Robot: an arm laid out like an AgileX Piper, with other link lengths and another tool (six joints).
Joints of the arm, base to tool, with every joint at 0 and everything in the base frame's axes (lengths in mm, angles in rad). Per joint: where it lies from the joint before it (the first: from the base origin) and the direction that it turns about. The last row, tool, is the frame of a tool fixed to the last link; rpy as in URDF.
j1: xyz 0 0 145.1 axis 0 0 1
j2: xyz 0 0 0 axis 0 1 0
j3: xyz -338.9 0 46.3 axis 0 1 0
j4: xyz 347 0 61.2 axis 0.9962 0 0.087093
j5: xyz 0 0 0 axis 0 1 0
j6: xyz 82.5 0 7.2 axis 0.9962 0 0.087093
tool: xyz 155.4 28 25.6 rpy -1.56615 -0.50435 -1.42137
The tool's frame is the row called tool.
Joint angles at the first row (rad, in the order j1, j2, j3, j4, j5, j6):
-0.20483, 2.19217, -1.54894, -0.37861, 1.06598, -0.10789
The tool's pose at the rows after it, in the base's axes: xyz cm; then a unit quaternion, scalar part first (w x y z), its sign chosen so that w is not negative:
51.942 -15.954 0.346 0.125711 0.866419 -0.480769 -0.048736
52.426 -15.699 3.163 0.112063 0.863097 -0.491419 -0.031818
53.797 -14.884 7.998 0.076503 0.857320 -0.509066 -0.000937
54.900 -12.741 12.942 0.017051 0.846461 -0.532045 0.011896
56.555 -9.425 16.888 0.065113 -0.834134 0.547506 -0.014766
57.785 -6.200 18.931 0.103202 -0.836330 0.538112 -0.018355
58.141 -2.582 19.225 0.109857 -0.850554 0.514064 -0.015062
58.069 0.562 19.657 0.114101 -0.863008 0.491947 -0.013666
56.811 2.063 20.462 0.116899 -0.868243 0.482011 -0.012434
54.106 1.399 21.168 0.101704 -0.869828 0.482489 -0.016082
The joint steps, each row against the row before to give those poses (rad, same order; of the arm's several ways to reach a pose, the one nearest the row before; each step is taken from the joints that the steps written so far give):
0.00000, -0.00954, 0.00001, -0.00001, 0.03573, 0.00541
-0.00001, -0.05085, -0.00385, 0.01982, 0.01441, 0.00462
0.00001, -0.07229, -0.03116, 0.05480, 0.02103, 0.00206
0.00000, -0.06274, -0.04888, 0.11274, 0.04660, 0.00107
0.00237, -0.03493, -0.05087, 0.15689, 0.02207, 0.00088
0.03312, -0.01083, -0.03078, 0.06748, 0.00448, 0.00299
0.05815, -0.00191, -0.00351, 0.01172, 0.00091, 0.00001
0.05169, -0.00966, 0.00366, 0.00584, 0.00000, 0.00001
0.02330, -0.04289, 0.04035, 0.00475, 0.00000, -0.00002
-0.00112, -0.08006, 0.08727, -0.03171, 0.00000, 0.00391

